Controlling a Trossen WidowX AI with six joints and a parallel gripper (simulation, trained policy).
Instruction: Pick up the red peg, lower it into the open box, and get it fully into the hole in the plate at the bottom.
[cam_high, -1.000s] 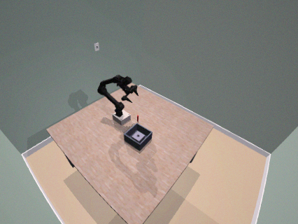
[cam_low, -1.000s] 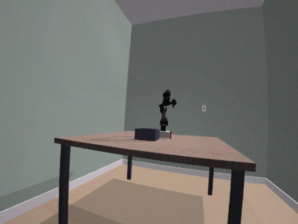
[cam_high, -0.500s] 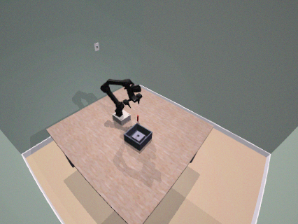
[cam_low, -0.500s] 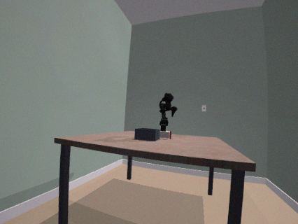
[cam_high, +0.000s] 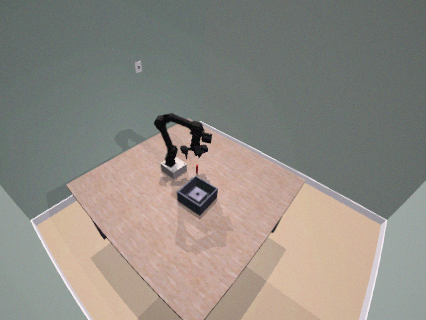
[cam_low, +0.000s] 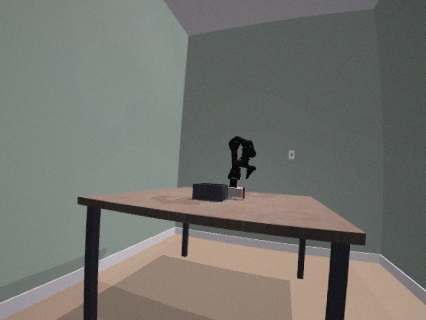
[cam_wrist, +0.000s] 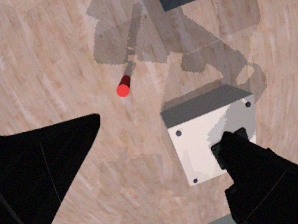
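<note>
My gripper tip is now 110 mm above the red peg, 30 mm short of it and 20 mm to the right of it. Also, from my gripper tip: dark box 200 mm to the right, 160 mm ahead, 120 mm below; then grey plate 200 mm to the right, 160 mm ahead, 100 mm below.
</note>
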